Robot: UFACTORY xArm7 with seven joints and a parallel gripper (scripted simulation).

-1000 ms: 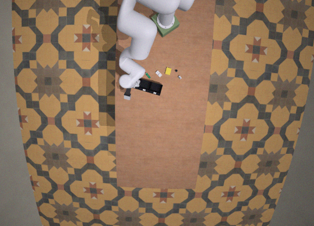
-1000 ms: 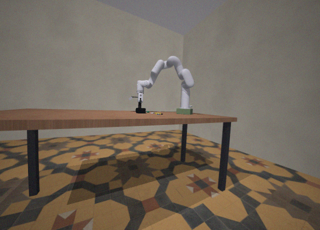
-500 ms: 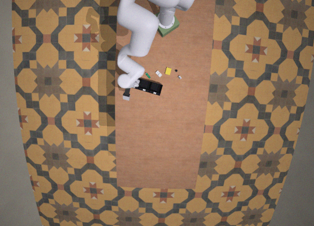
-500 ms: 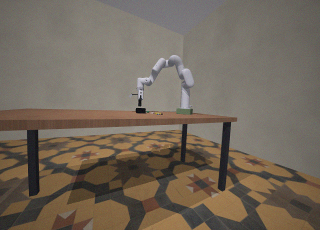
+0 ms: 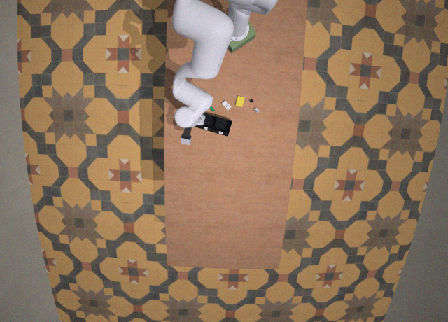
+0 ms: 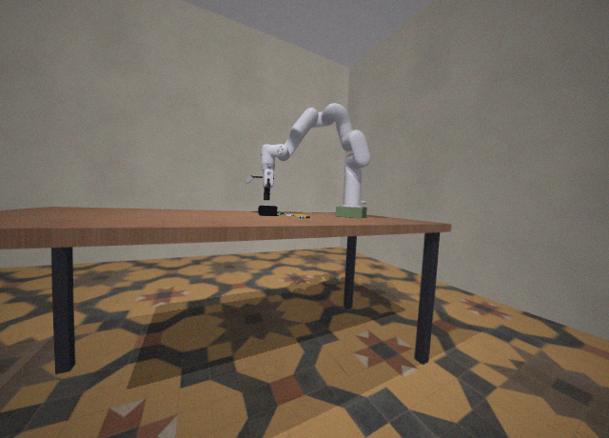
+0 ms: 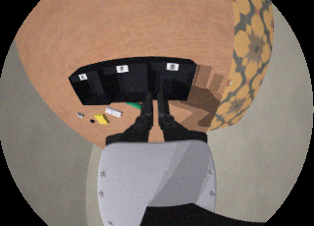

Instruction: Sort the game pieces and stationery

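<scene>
Right now the black triple bin is 7 cm below my hand, 5 cm to the left of it and 1 cm ahead of it. The rest, counted from my hand: yellow block: 22 cm to the left, 11 cm behind, 9 cm below; then white piece: 15 cm to the left, 9 cm below, 8 cm behind; then green piece: 9 cm below, 7 cm to the left, 7 cm behind.
</scene>
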